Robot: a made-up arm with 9 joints. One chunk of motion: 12 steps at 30 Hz.
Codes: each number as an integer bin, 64 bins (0 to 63) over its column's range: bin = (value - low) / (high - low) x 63, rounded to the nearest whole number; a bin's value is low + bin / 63 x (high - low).
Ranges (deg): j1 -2.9..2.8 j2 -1.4..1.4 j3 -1.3..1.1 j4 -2.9..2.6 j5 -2.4..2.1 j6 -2.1..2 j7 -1..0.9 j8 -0.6..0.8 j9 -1.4..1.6
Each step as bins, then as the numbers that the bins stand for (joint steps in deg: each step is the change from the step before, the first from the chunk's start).
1 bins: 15 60 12 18 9 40 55 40 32
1 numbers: -1.543 1.267 -0.843 -1.329 -1.757 0.503 0.659 0.289 0.124
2 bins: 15 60 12 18 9 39 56 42 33
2 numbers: -1.543 1.267 -0.843 -1.329 -1.757 0.438 0.689 0.333 0.171
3 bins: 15 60 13 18 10 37 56 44 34
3 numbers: -1.543 1.267 -0.805 -1.329 -1.686 0.308 0.689 0.378 0.219
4 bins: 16 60 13 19 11 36 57 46 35
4 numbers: -1.452 1.267 -0.805 -1.241 -1.614 0.243 0.719 0.422 0.267
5 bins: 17 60 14 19 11 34 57 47 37
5 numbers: -1.362 1.267 -0.767 -1.241 -1.614 0.113 0.719 0.444 0.362
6 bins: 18 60 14 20 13 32 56 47 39
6 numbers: -1.271 1.267 -0.767 -1.154 -1.471 -0.017 0.689 0.444 0.457
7 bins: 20 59 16 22 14 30 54 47 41
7 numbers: -1.090 1.222 -0.690 -0.979 -1.400 -0.148 0.629 0.444 0.552
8 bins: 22 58 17 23 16 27 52 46 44
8 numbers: -0.910 1.178 -0.652 -0.892 -1.257 -0.343 0.568 0.422 0.695
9 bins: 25 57 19 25 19 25 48 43 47
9 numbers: -0.638 1.133 -0.576 -0.717 -1.043 -0.473 0.448 0.356 0.838
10 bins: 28 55 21 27 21 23 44 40 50
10 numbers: -0.367 1.044 -0.500 -0.543 -0.900 -0.603 0.327 0.289 0.981
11 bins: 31 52 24 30 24 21 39 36 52
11 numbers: -0.095 0.911 -0.386 -0.281 -0.686 -0.733 0.176 0.200 1.076
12 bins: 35 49 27 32 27 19 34 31 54
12 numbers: 0.267 0.778 -0.271 -0.106 -0.471 -0.863 0.025 0.089 1.171
